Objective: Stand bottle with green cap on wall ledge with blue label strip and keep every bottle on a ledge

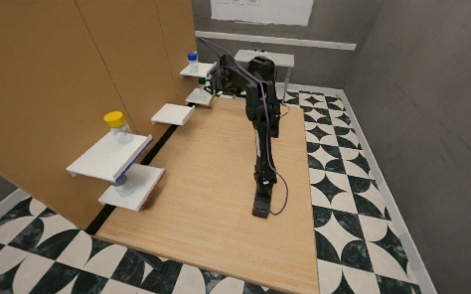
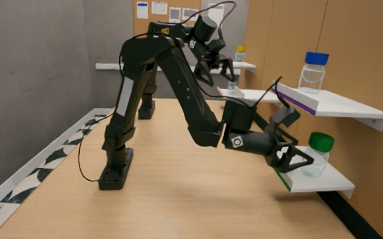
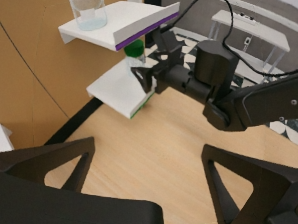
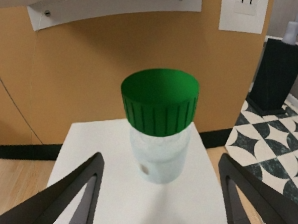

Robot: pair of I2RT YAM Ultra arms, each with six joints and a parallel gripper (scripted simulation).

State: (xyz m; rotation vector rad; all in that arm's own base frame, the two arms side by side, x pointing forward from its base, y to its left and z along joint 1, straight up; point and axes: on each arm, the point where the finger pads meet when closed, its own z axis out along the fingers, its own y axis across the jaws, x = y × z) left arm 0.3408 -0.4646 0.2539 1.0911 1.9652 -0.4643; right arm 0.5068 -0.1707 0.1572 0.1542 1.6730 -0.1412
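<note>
Right now the green-capped bottle is 40 mm ahead of my right hand and 10 mm below it. Also, from my right hand: blue-capped bottle: 40 mm ahead, 100 mm to the left, 180 mm above; yellow-capped bottle: 20 mm ahead, 770 mm to the left, 180 mm above.
</note>
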